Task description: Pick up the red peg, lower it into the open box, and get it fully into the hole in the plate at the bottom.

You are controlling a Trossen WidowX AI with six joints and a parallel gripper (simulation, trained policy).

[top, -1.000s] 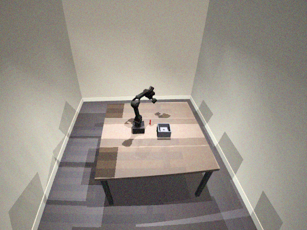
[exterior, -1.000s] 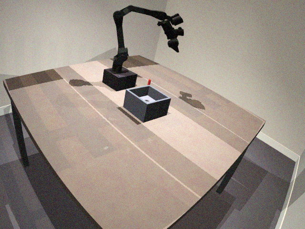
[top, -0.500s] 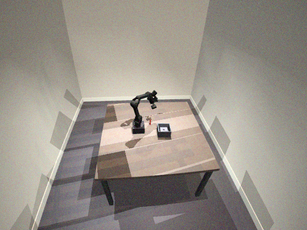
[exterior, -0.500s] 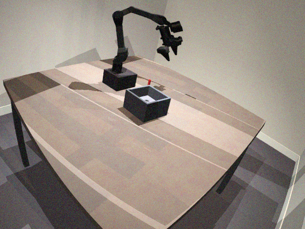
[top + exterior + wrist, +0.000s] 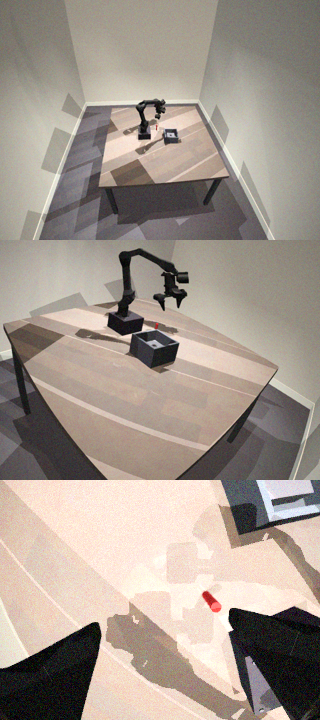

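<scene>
The red peg lies 14 cm below my gripper tip, 5 cm to the right of it and 3 cm behind it. From my gripper tip the other things lie so: dark grey box: 20 cm to the right, 15 cm below, 15 cm ahead; pale plate: 20 cm to the right, 15 cm ahead, 13 cm below.
</scene>
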